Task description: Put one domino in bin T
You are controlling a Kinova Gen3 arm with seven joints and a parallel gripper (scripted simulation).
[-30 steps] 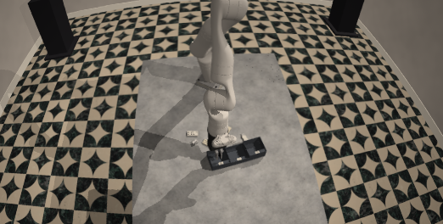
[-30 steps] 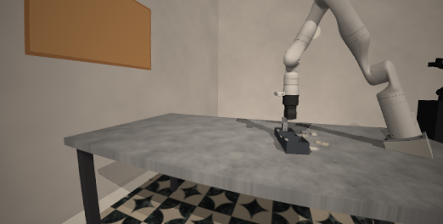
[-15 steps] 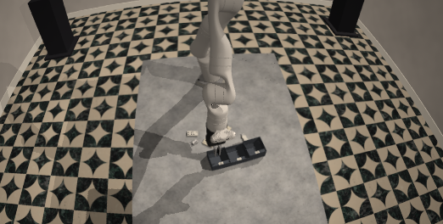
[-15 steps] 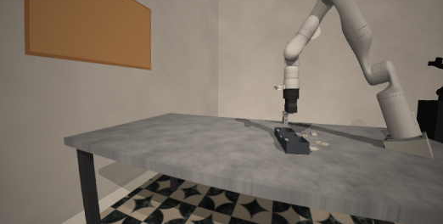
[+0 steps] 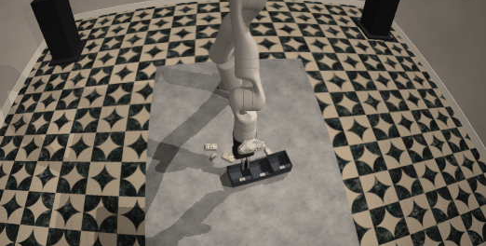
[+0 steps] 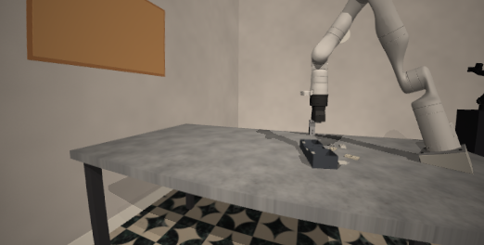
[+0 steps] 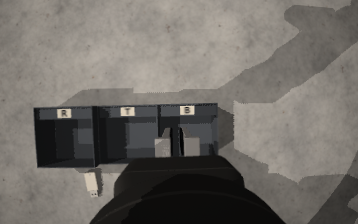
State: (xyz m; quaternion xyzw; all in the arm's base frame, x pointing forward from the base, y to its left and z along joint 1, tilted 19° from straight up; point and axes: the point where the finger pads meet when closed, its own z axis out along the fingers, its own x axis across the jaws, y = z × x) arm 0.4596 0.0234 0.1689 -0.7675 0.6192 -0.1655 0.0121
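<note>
My hand is 7 cm to the right of the three-compartment bin, 7 cm above it and 2 cm past it. Also, from my hand: domino (10 cm behind, 9 cm below, 5 cm to the right).
</note>
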